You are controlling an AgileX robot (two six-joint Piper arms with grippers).
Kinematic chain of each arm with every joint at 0, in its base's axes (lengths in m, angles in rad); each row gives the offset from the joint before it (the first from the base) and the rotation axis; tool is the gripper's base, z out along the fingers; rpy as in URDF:
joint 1: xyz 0 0 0.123 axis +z
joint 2: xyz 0 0 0 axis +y
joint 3: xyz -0.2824 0 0.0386 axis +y
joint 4: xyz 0.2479 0 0.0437 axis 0.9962 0 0.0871
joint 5: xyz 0 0 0 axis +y
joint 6: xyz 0.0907 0 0.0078 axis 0.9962 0 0.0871
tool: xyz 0 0 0 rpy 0 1.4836 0
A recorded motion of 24 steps. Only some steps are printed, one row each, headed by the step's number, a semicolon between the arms.
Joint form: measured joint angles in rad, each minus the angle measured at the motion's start. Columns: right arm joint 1, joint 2, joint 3, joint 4, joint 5, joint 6; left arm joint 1, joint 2, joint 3, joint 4, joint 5, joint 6.
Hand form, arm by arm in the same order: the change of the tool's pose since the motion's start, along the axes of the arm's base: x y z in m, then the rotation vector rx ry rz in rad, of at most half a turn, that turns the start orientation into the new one. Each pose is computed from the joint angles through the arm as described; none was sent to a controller.
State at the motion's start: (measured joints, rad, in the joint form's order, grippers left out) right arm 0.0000 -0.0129 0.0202 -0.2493 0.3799 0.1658; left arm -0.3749 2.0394 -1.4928 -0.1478 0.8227 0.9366
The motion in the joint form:
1: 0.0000 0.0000 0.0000 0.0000 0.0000 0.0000; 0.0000 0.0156 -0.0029 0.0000 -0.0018 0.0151
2: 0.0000 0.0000 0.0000 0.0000 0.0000 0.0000; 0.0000 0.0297 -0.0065 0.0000 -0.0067 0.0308
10: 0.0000 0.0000 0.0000 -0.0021 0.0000 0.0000; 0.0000 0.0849 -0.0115 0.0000 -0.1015 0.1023
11: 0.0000 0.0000 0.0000 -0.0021 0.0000 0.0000; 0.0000 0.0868 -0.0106 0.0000 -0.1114 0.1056
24: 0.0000 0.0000 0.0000 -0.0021 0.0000 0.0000; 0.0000 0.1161 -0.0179 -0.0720 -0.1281 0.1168
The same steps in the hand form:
1: 0.0000 0.0000 0.0000 0.0000 0.0000 0.0000; 0.0014 -0.0005 -0.0058 0.0075 0.0070 -0.0142
2: 0.0000 0.0000 0.0000 0.0000 0.0000 0.0000; 0.0031 -0.0011 -0.0108 0.0133 0.0090 -0.0285
10: 0.0000 -0.0001 0.0000 -0.0021 0.0000 -0.0002; 0.0138 -0.0044 -0.0309 0.0216 -0.0488 -0.0838
11: 0.0000 -0.0001 0.0000 -0.0021 0.0000 -0.0002; 0.0145 -0.0045 -0.0316 0.0209 -0.0563 -0.0856
24: 0.0000 -0.0001 0.0000 -0.0021 0.0000 -0.0002; 0.0166 -0.0096 -0.0415 -0.0301 -0.0336 -0.0549

